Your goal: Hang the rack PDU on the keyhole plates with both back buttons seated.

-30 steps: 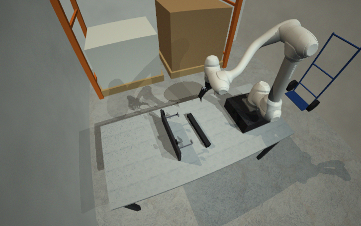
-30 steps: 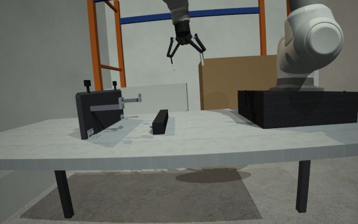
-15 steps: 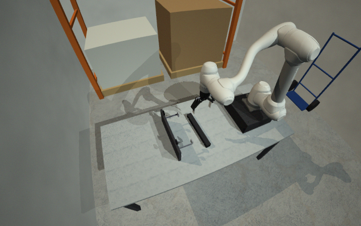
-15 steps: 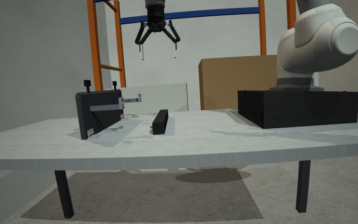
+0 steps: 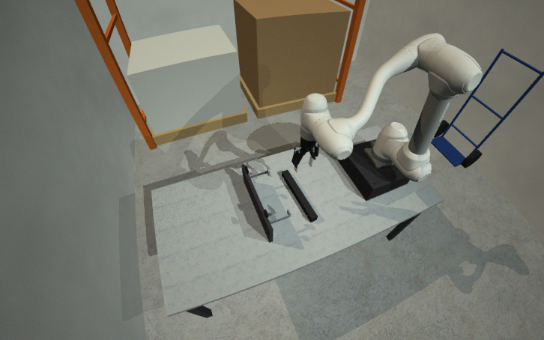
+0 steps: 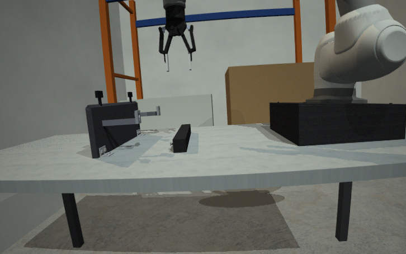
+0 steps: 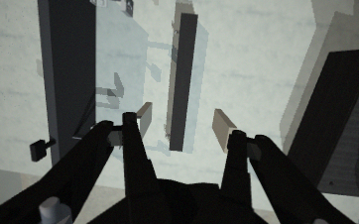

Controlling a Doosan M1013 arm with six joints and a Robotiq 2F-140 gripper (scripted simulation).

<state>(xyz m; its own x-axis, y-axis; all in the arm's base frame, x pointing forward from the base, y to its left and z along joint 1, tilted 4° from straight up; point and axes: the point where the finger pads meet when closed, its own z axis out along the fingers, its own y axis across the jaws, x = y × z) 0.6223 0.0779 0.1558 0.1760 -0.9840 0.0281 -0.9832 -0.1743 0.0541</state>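
My hand is 20 mm short of the rack PDU, 10 mm to the right of it and 290 mm above it. Round my hand: mounting board: 270 mm ahead, 20 mm to the left, 230 mm below.
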